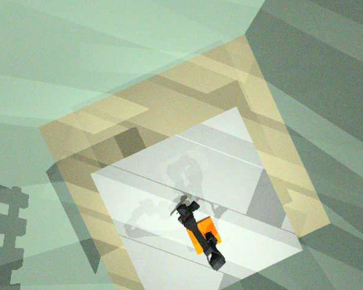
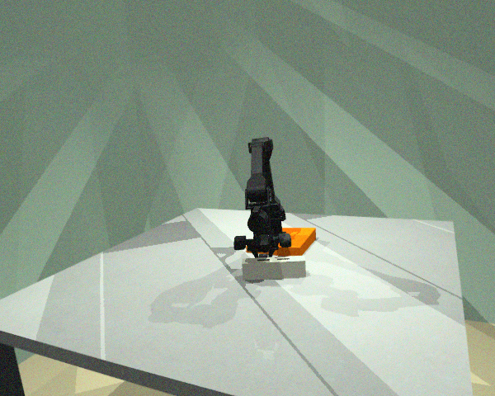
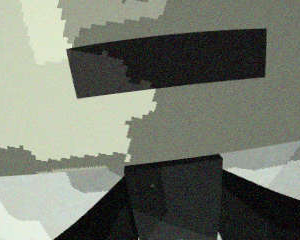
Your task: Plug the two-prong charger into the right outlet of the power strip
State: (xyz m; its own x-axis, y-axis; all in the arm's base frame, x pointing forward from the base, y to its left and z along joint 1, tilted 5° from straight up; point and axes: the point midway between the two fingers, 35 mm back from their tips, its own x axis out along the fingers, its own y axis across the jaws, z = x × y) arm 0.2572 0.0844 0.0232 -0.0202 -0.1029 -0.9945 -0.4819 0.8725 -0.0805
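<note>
Right now my gripper tip is 2 cm short of the black two-prong charger, 1 cm to the right of it and 1 cm below it.
</note>
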